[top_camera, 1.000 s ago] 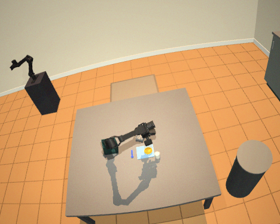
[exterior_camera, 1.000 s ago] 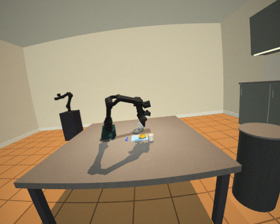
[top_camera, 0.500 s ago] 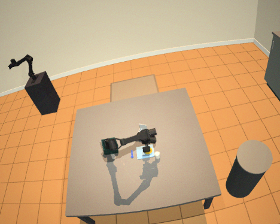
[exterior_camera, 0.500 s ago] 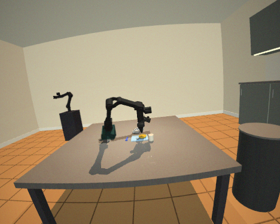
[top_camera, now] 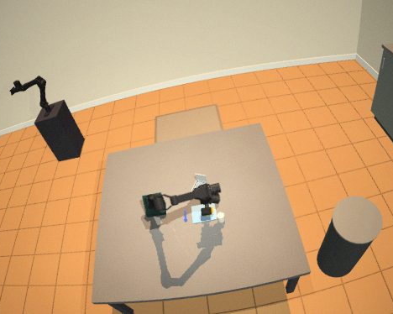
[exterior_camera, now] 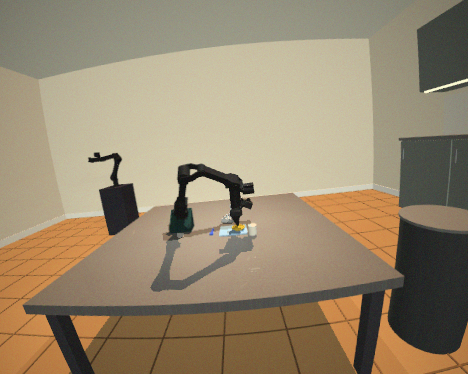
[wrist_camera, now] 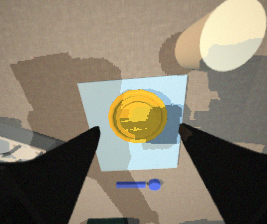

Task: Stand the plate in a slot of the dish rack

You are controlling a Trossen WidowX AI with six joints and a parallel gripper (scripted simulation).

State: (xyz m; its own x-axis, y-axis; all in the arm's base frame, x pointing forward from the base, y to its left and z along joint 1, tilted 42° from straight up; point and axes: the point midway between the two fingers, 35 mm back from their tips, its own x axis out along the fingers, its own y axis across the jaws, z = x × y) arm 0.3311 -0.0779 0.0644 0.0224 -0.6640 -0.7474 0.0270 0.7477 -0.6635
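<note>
The yellow plate is 3 cm below my gripper tip. Also, from my gripper tip: pale blue mat (3 cm behind, 4 cm below); then blue spoon (15 cm behind, 4 cm below); then white cup (7 cm ahead, 7 cm to the right, 2 cm below).
</note>
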